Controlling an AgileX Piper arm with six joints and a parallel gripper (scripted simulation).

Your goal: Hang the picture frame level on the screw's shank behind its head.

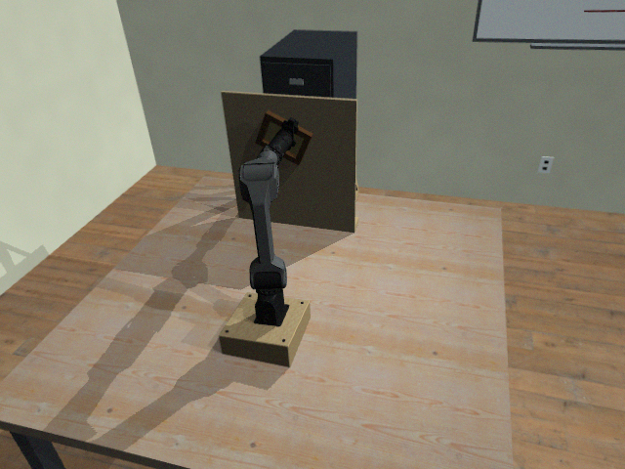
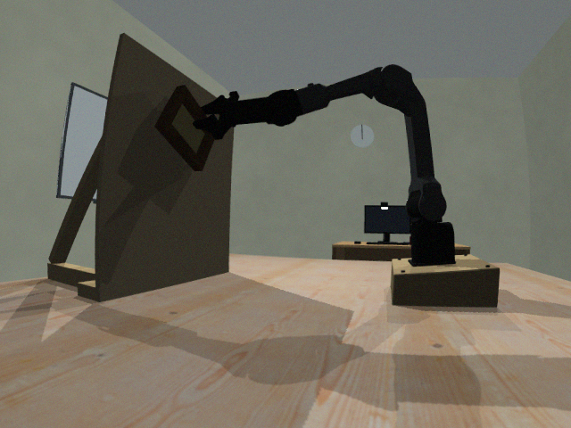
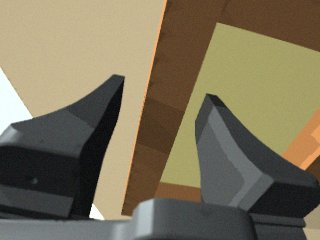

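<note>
Right now the dark brown picture frame is 4 cm to the left of my hand, 4 cm below it and 1 cm ahead of it. Round my hand: upright board: 15 cm below, 3 cm ahead, 2 cm to the left.
</note>
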